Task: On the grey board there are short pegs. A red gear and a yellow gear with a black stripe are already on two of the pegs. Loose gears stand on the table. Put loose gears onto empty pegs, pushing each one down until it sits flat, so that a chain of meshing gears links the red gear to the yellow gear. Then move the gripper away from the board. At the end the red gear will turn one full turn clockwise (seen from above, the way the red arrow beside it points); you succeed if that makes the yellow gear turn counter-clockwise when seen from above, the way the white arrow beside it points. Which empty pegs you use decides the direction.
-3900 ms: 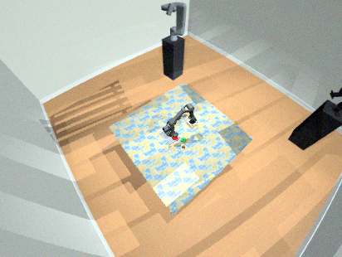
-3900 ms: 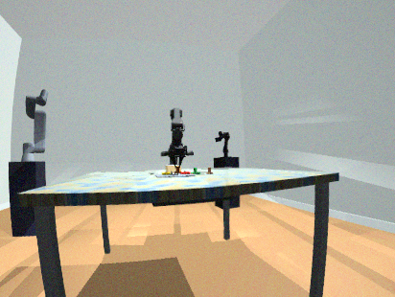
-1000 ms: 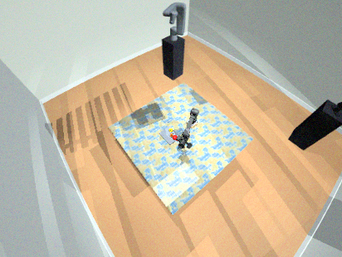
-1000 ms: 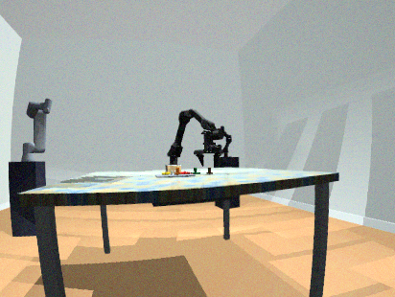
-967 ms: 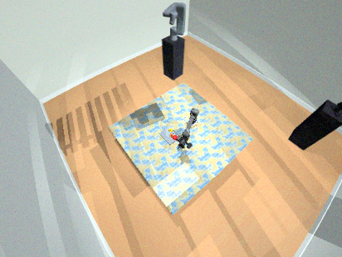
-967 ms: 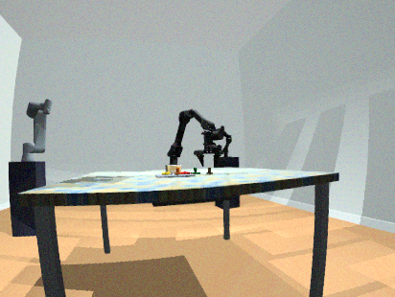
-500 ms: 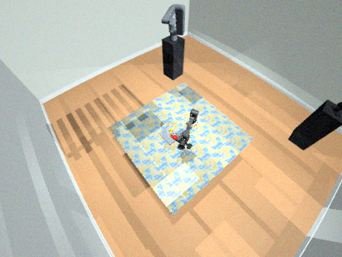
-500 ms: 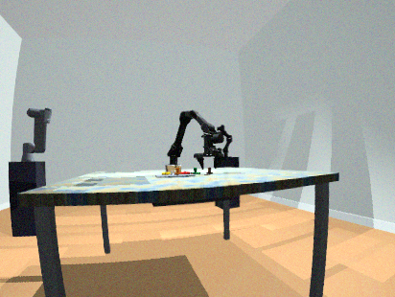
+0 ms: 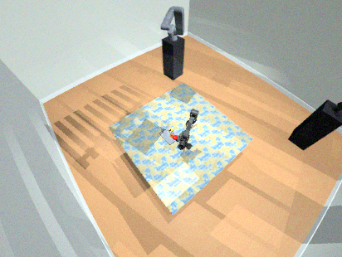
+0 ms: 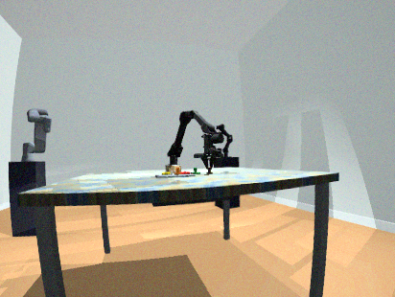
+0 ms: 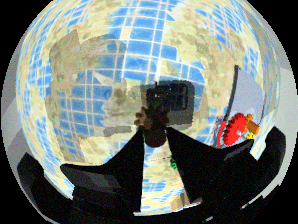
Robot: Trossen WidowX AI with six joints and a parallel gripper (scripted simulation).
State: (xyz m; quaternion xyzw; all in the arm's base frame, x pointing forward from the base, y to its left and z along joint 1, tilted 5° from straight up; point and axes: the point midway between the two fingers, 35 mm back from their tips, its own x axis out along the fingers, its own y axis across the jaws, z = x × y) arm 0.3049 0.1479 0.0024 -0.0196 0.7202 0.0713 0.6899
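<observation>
Right now the orange gear is 200 mm to the right of my gripper tip. Also, from my gripper tip: green gear (70 mm behind, 70 mm to the right, 10 mm below); brown gear (10 mm below); red gear (10 mm behind, 150 mm to the right, 10 mm below).
</observation>
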